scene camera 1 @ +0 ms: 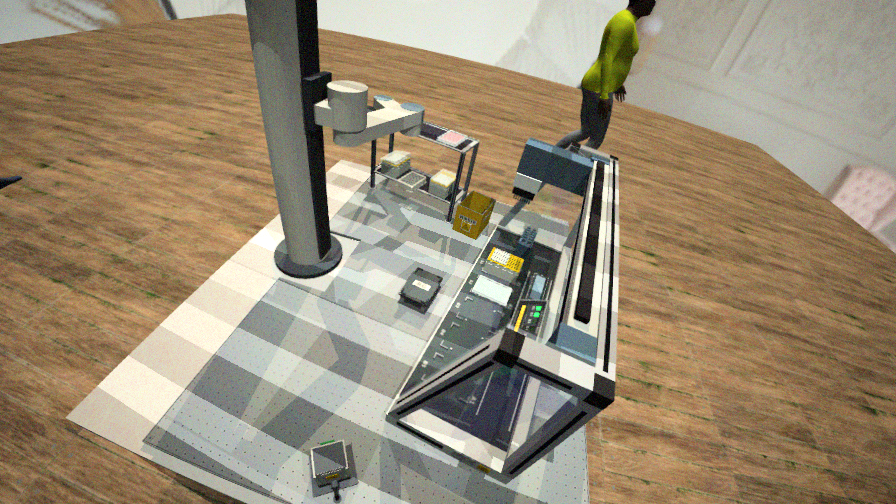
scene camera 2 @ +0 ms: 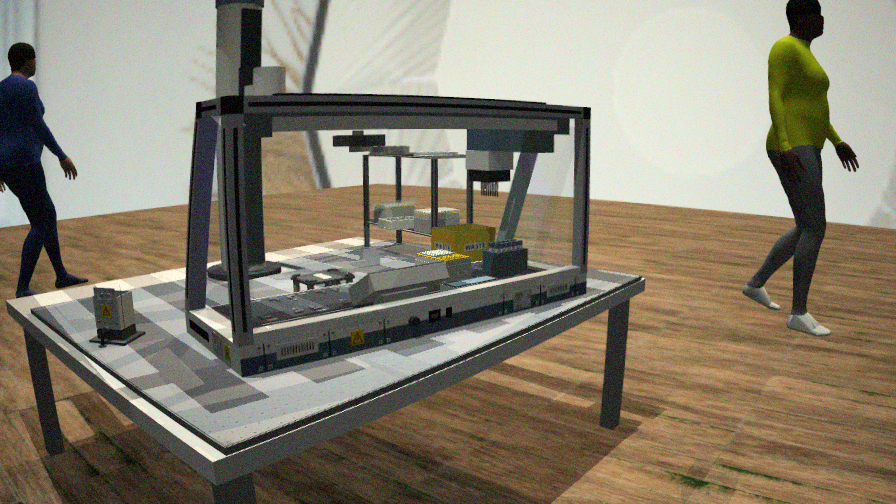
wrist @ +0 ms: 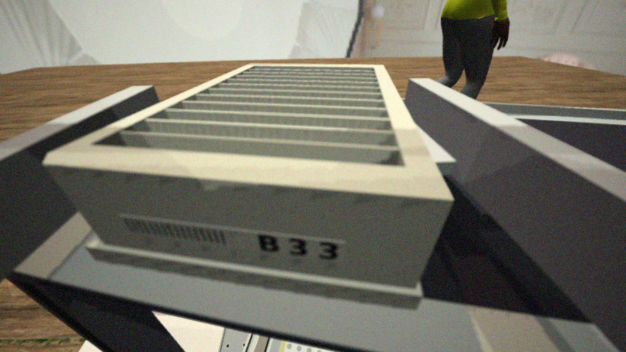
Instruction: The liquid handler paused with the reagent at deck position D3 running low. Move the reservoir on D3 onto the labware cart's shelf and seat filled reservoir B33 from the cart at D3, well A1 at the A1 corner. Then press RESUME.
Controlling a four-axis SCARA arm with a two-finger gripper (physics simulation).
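Note:
Filled reservoir B33 (wrist: 240, 220) is cream, with a row of narrow troughs and its label facing the wrist camera. It stands upright on the labware cart's shelf (wrist: 210, 295). My gripper (wrist: 285, 104) is open. Its fingers stand on both sides of B33, with a visible gap at the right finger; any gap at the left is hard to judge. In scene camera 1 the arm's end link hides the gripper. A pinkish plate (scene camera 1: 452, 137) lies on the cart's top. A pale flat labware (scene camera 1: 491, 289) lies on the deck; the D3 marking is not readable. A panel (scene camera 1: 531, 316) has green buttons with unreadable labels.
An orange waste bin (scene camera 1: 473, 215) (scene camera 2: 463, 241) stands between cart and deck. A yellow tip box (scene camera 1: 505, 258) and a blue rack (scene camera 2: 505, 258) are on the deck. The handler's pipetting head (scene camera 1: 527, 186) (scene camera 2: 489, 164) hangs above the far end. A dark stand (scene camera 1: 421, 287) is beside the deck.

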